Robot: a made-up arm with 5 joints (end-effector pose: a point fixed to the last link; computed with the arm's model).
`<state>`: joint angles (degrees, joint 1 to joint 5).
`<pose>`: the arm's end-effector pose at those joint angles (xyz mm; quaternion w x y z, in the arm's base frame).
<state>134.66 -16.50 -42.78 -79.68 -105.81</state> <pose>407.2 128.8 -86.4 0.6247 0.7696 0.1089 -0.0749</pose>
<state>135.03 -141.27 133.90 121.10 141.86</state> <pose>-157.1 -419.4 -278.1 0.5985 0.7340 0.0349 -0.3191</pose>
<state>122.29 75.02 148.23 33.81 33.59</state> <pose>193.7 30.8 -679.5 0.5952 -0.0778 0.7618 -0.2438</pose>
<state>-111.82 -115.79 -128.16 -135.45 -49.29</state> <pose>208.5 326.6 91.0 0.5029 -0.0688 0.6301 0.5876</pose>
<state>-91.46 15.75 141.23 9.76 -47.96</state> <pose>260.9 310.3 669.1 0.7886 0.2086 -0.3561 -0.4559</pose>
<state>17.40 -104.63 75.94 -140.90 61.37</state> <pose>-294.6 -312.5 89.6 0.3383 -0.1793 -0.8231 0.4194</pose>
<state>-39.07 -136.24 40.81 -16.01 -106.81</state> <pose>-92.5 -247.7 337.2 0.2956 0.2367 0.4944 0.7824</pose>
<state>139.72 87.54 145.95 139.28 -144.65</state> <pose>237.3 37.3 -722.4 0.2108 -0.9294 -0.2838 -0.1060</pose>
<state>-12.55 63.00 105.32 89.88 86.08</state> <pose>-593.5 356.7 479.3 0.7027 -0.5003 -0.3912 0.3207</pose>
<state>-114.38 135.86 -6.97 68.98 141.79</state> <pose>144.0 -362.9 730.2 0.4144 -0.1290 0.4966 -0.7517</pose>
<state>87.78 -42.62 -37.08 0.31 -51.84</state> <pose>48.7 265.6 -23.7 0.6840 0.4618 -0.2185 -0.5206</pose>
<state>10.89 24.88 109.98 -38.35 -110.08</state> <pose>-489.3 144.5 279.4 0.5668 0.7993 -0.1768 -0.0933</pose>
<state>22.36 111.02 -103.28 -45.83 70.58</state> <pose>-432.3 -271.9 2.3 0.4393 -0.1341 0.6892 0.5605</pose>
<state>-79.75 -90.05 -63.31 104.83 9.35</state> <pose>-140.2 374.0 3.5 0.0477 -0.1598 0.9800 0.1085</pose>
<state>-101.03 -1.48 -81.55 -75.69 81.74</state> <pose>122.5 111.7 695.6 0.3955 0.4997 0.6012 -0.4821</pose>
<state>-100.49 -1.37 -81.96 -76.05 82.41</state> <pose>118.5 110.6 698.8 0.4000 0.5029 0.5967 -0.4806</pose>
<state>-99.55 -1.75 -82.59 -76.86 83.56</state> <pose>110.9 111.1 703.4 0.4120 0.5056 0.5859 -0.4810</pose>
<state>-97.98 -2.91 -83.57 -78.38 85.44</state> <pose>97.8 114.3 710.2 0.4355 0.5067 0.5650 -0.4841</pose>
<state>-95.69 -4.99 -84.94 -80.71 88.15</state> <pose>78.2 121.3 718.8 0.4718 0.5053 0.5314 -0.4896</pose>
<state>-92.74 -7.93 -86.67 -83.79 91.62</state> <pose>52.4 133.1 728.3 0.5189 0.4999 0.4850 -0.4957</pose>
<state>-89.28 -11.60 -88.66 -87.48 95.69</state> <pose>21.8 150.2 736.7 0.5729 0.4890 0.4266 -0.5007</pose>
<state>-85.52 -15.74 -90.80 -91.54 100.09</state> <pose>-11.4 172.3 742.1 0.6283 0.4717 0.3597 -0.5033</pose>
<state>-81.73 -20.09 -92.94 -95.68 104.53</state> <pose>-44.1 198.2 743.0 0.6798 0.4481 0.2894 -0.5032</pose>
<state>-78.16 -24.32 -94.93 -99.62 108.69</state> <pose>-73.6 225.5 739.2 0.7234 0.4201 0.2216 -0.5011</pose>
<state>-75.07 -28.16 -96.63 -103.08 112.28</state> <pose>-97.5 251.4 731.6 0.7570 0.3906 0.1618 -0.4982</pose>
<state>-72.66 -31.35 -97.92 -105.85 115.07</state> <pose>-114.5 273.3 722.4 0.7803 0.3636 0.1143 -0.4958</pose>
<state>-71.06 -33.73 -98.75 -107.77 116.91</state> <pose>-124.6 289.4 713.8 0.7946 0.3422 0.0815 -0.4948</pose>
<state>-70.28 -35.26 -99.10 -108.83 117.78</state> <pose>-128.8 299.2 707.5 0.8017 0.3283 0.0631 -0.4955</pose>
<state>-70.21 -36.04 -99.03 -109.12 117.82</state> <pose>-128.5 303.4 703.8 0.8036 0.3216 0.0570 -0.4975</pose>
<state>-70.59 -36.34 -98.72 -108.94 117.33</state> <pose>-125.4 304.0 701.9 0.8024 0.3197 0.0587 -0.5005</pose>
